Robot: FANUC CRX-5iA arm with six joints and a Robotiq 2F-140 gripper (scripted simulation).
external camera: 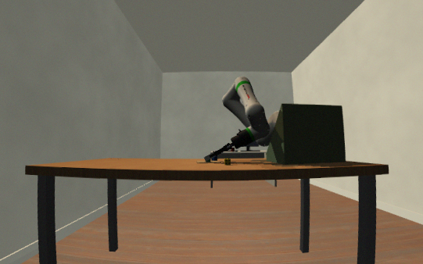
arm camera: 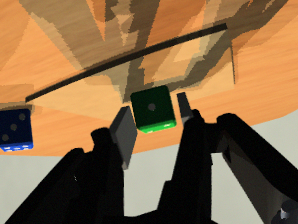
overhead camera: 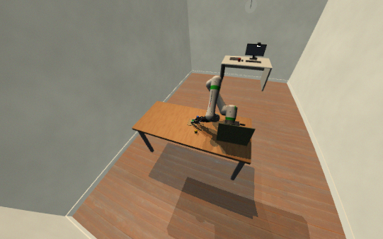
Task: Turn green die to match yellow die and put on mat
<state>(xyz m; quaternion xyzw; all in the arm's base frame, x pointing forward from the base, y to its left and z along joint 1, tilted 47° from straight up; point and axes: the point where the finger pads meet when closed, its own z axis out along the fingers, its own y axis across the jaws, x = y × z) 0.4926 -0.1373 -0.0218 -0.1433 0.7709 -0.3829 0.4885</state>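
My hand is 10 mm short of the green die and 10 mm above it. From my hand the other things lie so: blue die 40 mm behind, 110 mm to the right, 20 mm below; yellow die 80 mm behind, 170 mm to the left, 20 mm below; pale mat 10 mm ahead, 30 mm below.
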